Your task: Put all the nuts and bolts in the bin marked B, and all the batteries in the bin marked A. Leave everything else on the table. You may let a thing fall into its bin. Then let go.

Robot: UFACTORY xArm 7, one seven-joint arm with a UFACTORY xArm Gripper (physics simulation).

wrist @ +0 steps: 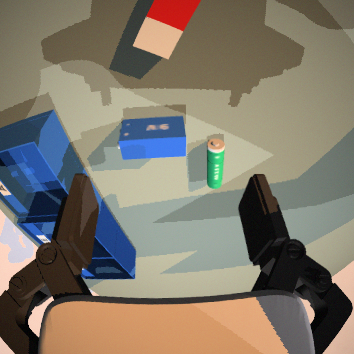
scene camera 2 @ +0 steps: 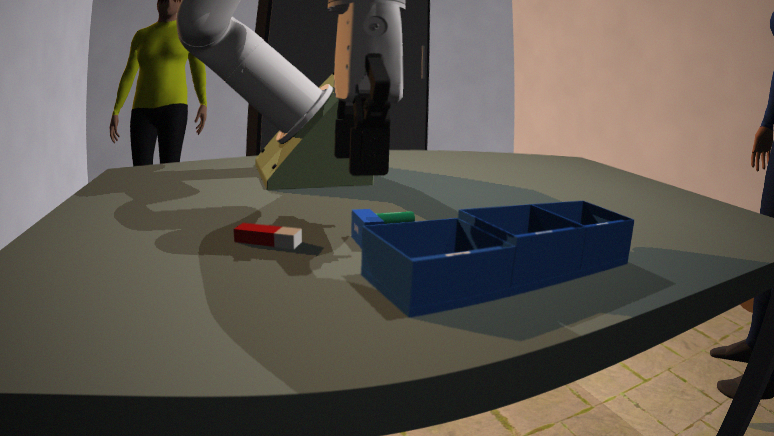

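Where they show: gripper, fingertip midpoint: (wrist: 169, 190) (scene camera 2: 358, 165); arm's base at its link origin: (scene camera 2: 305, 114).
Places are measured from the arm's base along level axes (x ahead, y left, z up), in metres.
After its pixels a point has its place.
A green battery (scene camera 2: 396, 217) @(x 0.337, y 0.044, z -0.088 m) (wrist: 215, 165) @(x 0.332, y 0.034, z -0.084 m) lies on the table beside a blue block-shaped battery (scene camera 2: 366, 217) @(x 0.389, y -0.002, z -0.072 m) (wrist: 152, 138) @(x 0.381, y -0.007, z -0.072 m), which has lettering and two small dots near one end. Bin A (scene camera 2: 460, 281) @(x 0.538, y 0.021, z -0.078 m) (wrist: 42, 132) @(x 0.459, y -0.022, z -0.072 m) is the large compartment at the near left of the blue bin row in the scene view. Bin B (scene camera 2: 606, 241) @(x 0.520, y 0.186, z -0.069 m) (wrist: 120, 255) @(x 0.439, y 0.162, z -0.063 m) is the small compartment at the far right; its floor is hidden. My gripper (scene camera 2: 361, 162) @(x 0.371, y -0.006, z -0.028 m) (wrist: 169, 190) @(x 0.371, y -0.006, z -0.028 m) is open and empty, above the table behind the bins in the scene view. No nuts or bolts can be made out.
A red block with a pale end (scene camera 2: 268, 236) @(x 0.376, y -0.092, z -0.089 m) (wrist: 170, 30) @(x 0.366, y -0.077, z -0.086 m) lies left of the bins in the scene view. A middle bin (scene camera 2: 544, 259) @(x 0.530, y 0.100, z -0.074 m) stands between A and B. The arm's wedge-shaped base (scene camera 2: 319, 162) @(x 0.122, y 0.004, z -0.063 m) stands at the back of the table (scene camera 2: 135, 324) @(x 0.539, y -0.209, z -0.099 m).
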